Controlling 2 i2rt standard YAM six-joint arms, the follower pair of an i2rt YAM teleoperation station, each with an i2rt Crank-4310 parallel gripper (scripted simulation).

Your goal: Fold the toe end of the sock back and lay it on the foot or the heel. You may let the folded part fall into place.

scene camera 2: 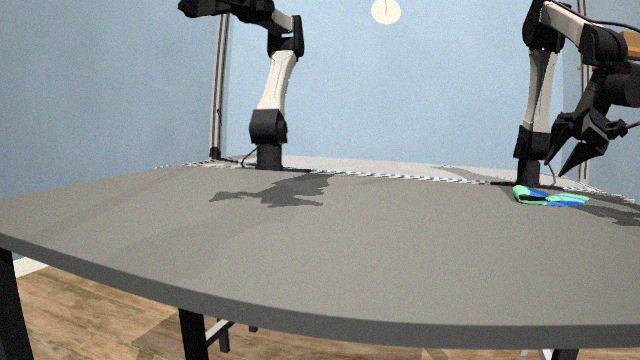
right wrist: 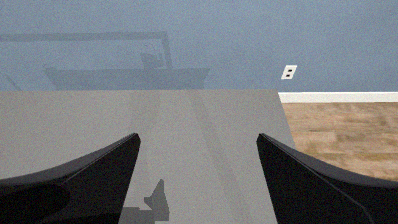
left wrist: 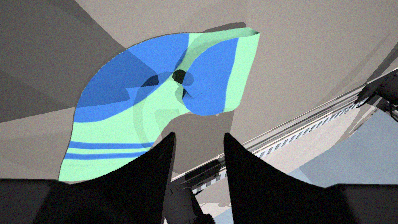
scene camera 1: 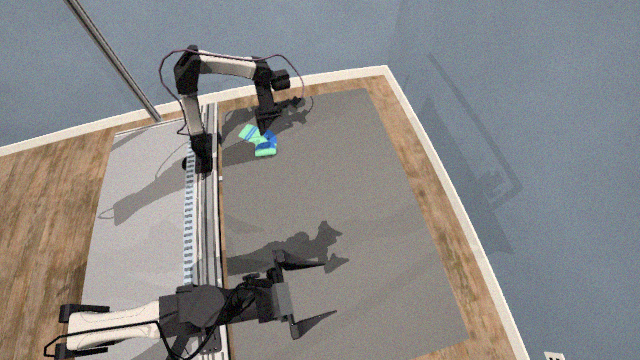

Labels:
same spot on mint-green sock: [scene camera 1: 265, 145] = [left wrist: 207, 86]

